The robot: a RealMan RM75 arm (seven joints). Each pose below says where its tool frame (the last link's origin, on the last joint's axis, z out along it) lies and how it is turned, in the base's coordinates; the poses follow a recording.
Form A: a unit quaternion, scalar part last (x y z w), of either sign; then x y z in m.
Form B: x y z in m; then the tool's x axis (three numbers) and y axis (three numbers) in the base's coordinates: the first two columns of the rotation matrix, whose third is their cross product. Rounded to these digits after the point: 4 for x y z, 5 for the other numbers.
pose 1, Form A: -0.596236 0.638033 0.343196 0.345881 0.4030 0.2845 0.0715
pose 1, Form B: 0.4030 0.2845 0.0715 -0.04974 -0.52343 -0.85062 -0.99825 0.05344 0.02549
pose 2, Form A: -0.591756 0.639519 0.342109 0.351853 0.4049 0.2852 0.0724
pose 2, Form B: 0.4049 0.2852 0.0724 -0.05205 -0.51613 -0.85492 -0.99762 0.06557 0.02115
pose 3, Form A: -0.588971 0.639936 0.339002 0.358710 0.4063 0.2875 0.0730
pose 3, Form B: 0.4063 0.2875 0.0730 -0.04888 -0.51060 -0.85843 -0.99701 0.07638 0.01134
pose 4, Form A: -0.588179 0.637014 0.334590 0.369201 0.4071 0.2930 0.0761
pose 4, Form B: 0.4071 0.2930 0.0761 -0.03547 -0.50229 -0.86397 -0.99642 0.08419 -0.00804
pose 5, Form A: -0.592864 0.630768 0.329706 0.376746 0.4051 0.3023 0.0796
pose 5, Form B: 0.4051 0.3023 0.0796 -0.01315 -0.49949 -0.86622 -0.99635 0.07961 -0.03078
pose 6, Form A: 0.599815 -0.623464 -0.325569 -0.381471 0.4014 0.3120 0.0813
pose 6, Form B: 0.4014 0.3120 0.0813 0.01060 -0.49954 -0.86623 -0.99632 0.06845 -0.05166
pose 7, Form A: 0.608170 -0.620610 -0.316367 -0.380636 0.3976 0.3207 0.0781
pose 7, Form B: 0.3976 0.3207 0.0781 0.02951 -0.51403 -0.85726 -0.99571 0.06008 -0.07030
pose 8, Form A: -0.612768 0.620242 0.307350 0.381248 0.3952 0.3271 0.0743
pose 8, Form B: 0.3952 0.3271 0.0743 0.04167 -0.52578 -0.84960 -0.99448 0.06010 -0.08597
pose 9, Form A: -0.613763 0.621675 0.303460 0.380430 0.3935 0.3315 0.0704
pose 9, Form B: 0.3935 0.3315 0.0704 0.04286 -0.53223 -0.84551 -0.99401 0.06241 -0.08968
